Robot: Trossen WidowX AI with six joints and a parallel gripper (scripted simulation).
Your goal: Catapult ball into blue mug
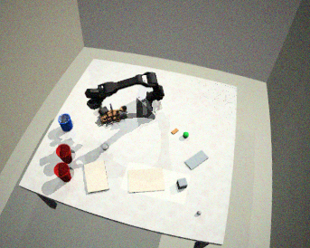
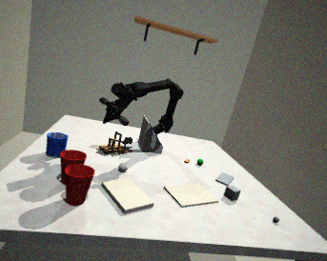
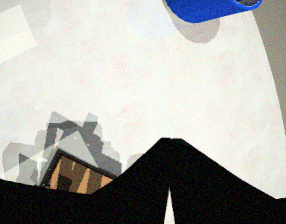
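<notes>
Right now my gripper tip is 130 mm past the black ball, 190 mm to the right of it and 120 mm above it. From my gripper tip the other things lie so: blue mug (50 mm ahead, 200 mm to the right, 150 mm below); pale grey ball (180 mm ahead, 110 mm to the left, 160 mm below); wooden catapult (90 mm behind, 130 mm to the left, 130 mm below).
</notes>
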